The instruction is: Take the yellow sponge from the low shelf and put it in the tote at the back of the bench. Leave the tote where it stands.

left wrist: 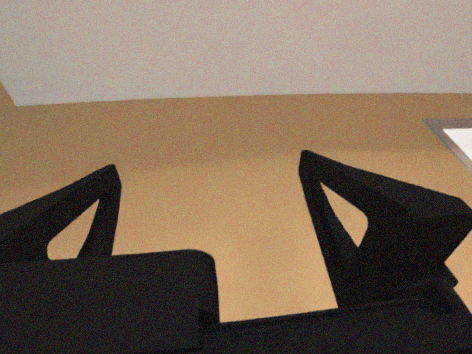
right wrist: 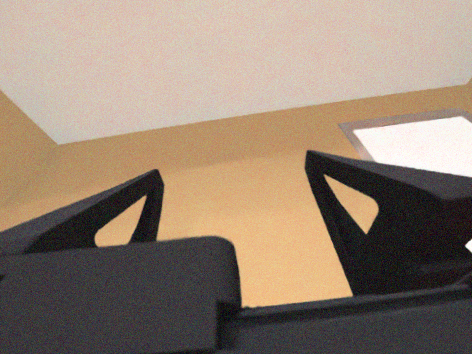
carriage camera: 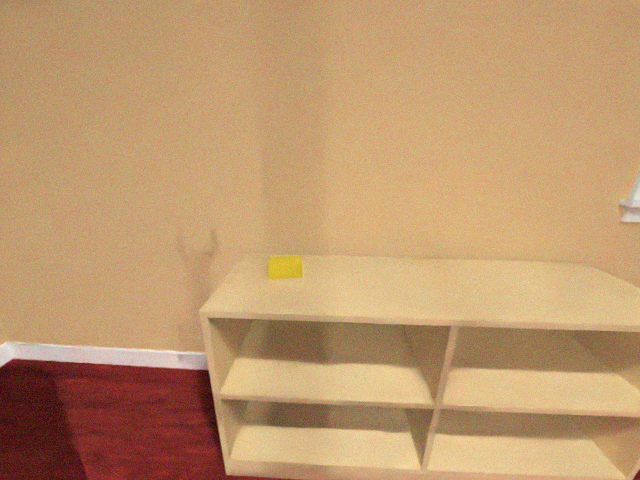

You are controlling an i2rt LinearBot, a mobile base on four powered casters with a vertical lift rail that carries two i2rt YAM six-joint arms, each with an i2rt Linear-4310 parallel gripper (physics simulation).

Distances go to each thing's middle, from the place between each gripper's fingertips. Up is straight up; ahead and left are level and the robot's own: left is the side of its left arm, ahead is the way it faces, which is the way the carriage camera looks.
Right now my right hand is 600 mm short of the yellow sponge (carriage camera: 288, 266), 440 mm to the right of it and 370 mm above it.
Right now the yellow sponge is 61 cm ahead of my left hand, 37 cm below it and 20 cm to the right of it.
